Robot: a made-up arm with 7 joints.
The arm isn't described. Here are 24 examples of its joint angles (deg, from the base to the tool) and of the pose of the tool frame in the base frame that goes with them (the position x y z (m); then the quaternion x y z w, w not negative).
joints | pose
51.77 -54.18 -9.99 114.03 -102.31 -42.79 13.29 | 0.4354 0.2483 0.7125 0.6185 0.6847 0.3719 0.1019
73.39 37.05 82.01 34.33 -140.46 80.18 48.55 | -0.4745 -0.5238 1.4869 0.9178 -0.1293 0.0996 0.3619
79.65 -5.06 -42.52 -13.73 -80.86 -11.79 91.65 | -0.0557 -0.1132 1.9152 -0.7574 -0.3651 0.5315 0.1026
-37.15 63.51 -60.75 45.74 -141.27 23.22 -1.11 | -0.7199 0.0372 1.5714 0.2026 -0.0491 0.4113 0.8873
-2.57 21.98 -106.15 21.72 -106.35 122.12 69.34 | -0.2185 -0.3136 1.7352 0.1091 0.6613 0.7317 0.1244
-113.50 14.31 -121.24 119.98 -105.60 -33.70 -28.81 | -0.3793 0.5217 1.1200 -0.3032 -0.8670 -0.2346 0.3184
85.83 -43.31 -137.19 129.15 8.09 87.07 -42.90 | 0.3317 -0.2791 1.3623 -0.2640 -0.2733 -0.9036 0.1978
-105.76 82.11 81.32 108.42 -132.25 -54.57 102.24 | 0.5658 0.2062 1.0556 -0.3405 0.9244 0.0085 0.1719
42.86 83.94 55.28 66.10 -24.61 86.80 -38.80 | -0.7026 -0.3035 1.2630 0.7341 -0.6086 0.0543 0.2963
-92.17 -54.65 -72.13 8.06 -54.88 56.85 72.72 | -0.0828 -0.8095 1.4648 0.2052 0.5409 0.6810 0.4490
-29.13 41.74 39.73 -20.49 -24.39 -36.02 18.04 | -0.6938 0.1343 1.5573 0.4893 -0.0528 -0.7358 0.4652
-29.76 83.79 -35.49 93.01 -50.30 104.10 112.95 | -0.5978 -0.0048 1.4698 0.9240 -0.1835 -0.1769 0.2852
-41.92 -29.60 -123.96 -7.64 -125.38 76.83 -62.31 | 0.3187 -0.4902 1.6437 0.6846 -0.1594 -0.5371 0.4663
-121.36 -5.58 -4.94 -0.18 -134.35 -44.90 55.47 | -0.0303 0.0297 1.8784 -0.1860 0.4600 -0.3840 0.7787
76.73 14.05 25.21 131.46 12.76 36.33 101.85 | 0.0030 0.4140 1.1286 -0.3447 0.4754 -0.7343 0.3406
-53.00 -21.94 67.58 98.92 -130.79 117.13 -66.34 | 0.3918 0.1787 1.3002 -0.2008 -0.8410 0.2131 0.4550
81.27 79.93 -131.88 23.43 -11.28 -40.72 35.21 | 0.1365 -0.9494 0.8665 -0.0714 -0.8606 0.4337 0.2574
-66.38 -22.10 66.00 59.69 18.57 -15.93 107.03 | 0.5655 -0.2374 1.4598 -0.0073 -0.7558 0.5594 0.3404
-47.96 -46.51 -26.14 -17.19 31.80 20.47 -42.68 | 0.2873 -0.4928 1.6832 -0.1000 -0.2218 -0.8977 0.3673
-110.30 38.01 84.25 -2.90 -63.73 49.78 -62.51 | 0.0268 0.6565 1.6229 0.2647 0.8288 0.4597 0.1781
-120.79 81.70 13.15 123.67 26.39 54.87 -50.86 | -0.0213 0.0605 1.4401 0.2022 0.3254 0.9070 0.1748
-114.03 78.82 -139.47 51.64 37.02 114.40 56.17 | 0.1035 0.7914 0.7706 0.0133 0.8763 -0.4552 0.1574
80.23 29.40 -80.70 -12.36 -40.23 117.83 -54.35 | -0.1999 -0.4354 1.6341 -0.2976 0.7504 0.4944 0.3222
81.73 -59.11 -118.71 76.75 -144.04 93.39 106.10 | 0.6765 0.1723 1.2567 -0.1803 -0.7019 -0.5939 0.3494
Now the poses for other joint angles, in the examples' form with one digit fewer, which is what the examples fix.
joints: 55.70 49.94 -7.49 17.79 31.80 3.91 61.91
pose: -0.235 -0.589 1.731 0.362 0.602 -0.085 0.707
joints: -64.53 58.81 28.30 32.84 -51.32 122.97 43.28
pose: -0.233 0.633 1.432 0.301 -0.830 -0.063 0.465
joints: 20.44 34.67 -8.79 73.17 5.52 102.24 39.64
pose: 0.003 -0.218 1.728 0.798 0.154 -0.311 0.493
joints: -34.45 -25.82 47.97 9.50 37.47 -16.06 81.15
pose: 0.435 -0.229 1.772 0.096 0.840 -0.489 0.217
